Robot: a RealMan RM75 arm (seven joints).
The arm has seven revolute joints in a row. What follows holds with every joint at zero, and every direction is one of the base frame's. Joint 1 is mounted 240.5 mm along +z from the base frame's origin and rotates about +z. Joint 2 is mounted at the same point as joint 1 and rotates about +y. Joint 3 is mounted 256 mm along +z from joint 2 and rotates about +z. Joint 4 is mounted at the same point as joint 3 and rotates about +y. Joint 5 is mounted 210 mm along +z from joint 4 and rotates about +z. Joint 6 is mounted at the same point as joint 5 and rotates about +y. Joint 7 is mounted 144 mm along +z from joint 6 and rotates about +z. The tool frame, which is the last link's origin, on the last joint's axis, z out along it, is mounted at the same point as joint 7; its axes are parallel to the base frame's.
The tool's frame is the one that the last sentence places.
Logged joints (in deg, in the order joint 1, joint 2, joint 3, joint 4, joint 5, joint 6, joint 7), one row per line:
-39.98, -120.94, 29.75, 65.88, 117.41, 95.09, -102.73
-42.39, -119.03, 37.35, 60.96, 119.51, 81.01, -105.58
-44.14, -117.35, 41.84, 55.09, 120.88, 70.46, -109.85
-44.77, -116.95, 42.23, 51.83, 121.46, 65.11, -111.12
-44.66, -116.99, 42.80, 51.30, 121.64, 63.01, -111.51
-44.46, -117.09, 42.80, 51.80, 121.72, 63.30, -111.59
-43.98, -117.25, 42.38, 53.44, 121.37, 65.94, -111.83
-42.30, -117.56, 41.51, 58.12, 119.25, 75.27, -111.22
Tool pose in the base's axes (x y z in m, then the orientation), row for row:
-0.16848, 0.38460, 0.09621, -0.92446, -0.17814, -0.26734, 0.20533
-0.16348, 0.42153, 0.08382, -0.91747, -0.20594, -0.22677, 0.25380
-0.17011, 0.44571, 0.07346, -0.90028, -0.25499, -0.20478, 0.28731
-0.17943, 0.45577, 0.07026, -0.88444, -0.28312, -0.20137, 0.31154
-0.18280, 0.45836, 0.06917, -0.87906, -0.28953, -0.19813, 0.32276
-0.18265, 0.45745, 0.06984, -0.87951, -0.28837, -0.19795, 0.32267
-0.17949, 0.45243, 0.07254, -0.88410, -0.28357, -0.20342, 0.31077
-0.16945, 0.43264, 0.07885, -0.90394, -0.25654, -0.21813, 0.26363
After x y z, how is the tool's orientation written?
As a quaternion, x y z w.
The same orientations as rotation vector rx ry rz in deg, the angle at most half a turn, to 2 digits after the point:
-147.64, -28.45, -42.70
-142.84, -32.06, -35.31
-137.80, -39.03, -31.34
-133.75, -42.81, -30.45
-132.20, -43.54, -29.80
-132.27, -43.37, -29.77
-133.75, -42.90, -30.77
-140.03, -39.74, -33.79

